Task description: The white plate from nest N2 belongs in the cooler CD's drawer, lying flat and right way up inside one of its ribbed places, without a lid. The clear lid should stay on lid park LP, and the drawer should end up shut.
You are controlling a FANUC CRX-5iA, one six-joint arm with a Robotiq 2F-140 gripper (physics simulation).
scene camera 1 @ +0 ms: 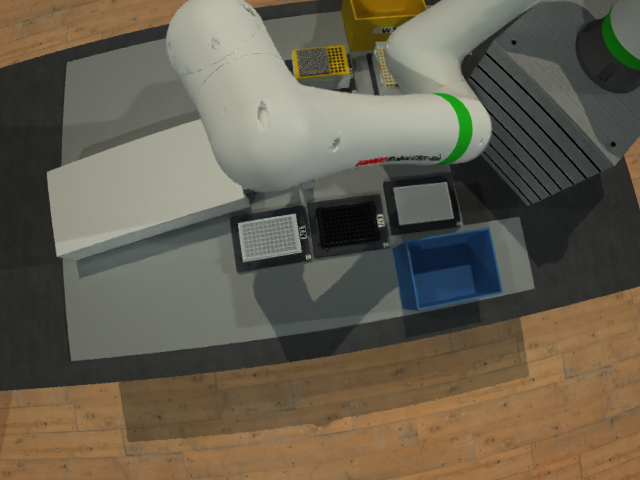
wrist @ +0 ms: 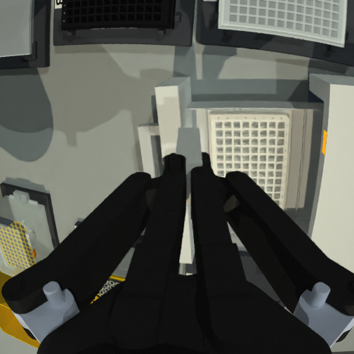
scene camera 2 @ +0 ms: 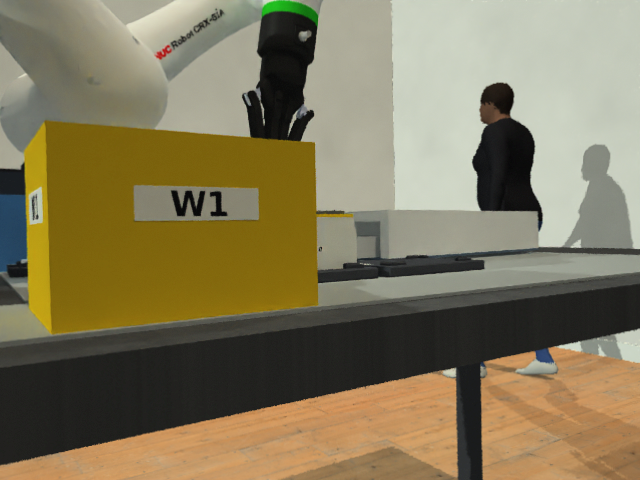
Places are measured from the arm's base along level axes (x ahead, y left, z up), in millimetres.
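Where they show: arm's base, origin of its link: (scene camera 1: 610, 57).
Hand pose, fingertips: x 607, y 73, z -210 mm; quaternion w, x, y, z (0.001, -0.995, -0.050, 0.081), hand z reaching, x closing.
Note:
Each offset is from my fingertips to the top centre of the thing. "pt": to the spot under its first point.
The cooler CD (scene camera 1: 139, 191) (scene camera 2: 460, 232) (wrist: 337, 165) is a long white box. Its drawer @(pt dx +117, dy -109, dz -72 mm) (scene camera 2: 367, 246) (wrist: 168, 115) stands open and is hidden under the arm in scene camera 1. A cream-white plate (wrist: 250, 145) lies flat in the drawer, wells up, with no lid visible on it. My gripper (scene camera 2: 277, 131) (wrist: 188, 143) is shut and empty, above the drawer's front wall beside the plate. Another white plate @(dx +68, dy +139, dz -74 mm) (scene camera 1: 269, 237) (wrist: 282, 17) sits in a front-row nest, label not clearly readable. A flat light-grey piece @(dx -278, dy +103, dz -80 mm) (scene camera 1: 423, 203) (wrist: 14, 27), perhaps the clear lid, lies on a black holder.
A black plate @(dx -102, dy +131, dz -74 mm) (scene camera 1: 347, 225) (wrist: 117, 14) sits in the middle front nest. A blue bin @(dx -286, dy +257, dz +20 mm) (scene camera 1: 405, 279) stands at the front right. The yellow bin W1 @(dx -264, dy -388, dz +20 mm) (scene camera 1: 357, 31) (scene camera 2: 180, 263) and yellow-topped tip racks @(dx -89, dy -245, dz -23 mm) (scene camera 1: 338, 59) (wrist: 17, 245) stand at the back. A person (scene camera 2: 509, 160) stands beyond the table.

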